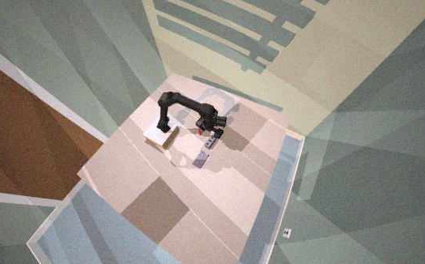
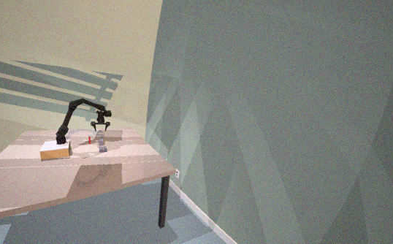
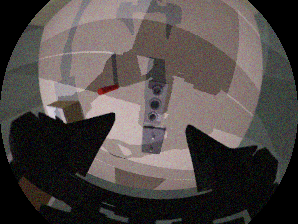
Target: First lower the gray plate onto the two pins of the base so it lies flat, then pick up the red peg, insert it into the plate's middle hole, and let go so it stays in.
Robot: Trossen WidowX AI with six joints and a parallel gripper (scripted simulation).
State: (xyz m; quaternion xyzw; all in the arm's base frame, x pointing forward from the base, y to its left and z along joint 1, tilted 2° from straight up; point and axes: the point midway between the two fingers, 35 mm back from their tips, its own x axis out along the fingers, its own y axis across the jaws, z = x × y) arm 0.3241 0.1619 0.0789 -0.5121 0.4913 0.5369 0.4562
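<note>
Right now my gripper tip is 1 cm to the left of the gray plate and 10 cm above it. From my gripper tip the other things lie so: red peg (11 cm behind, 10 cm below).
</note>
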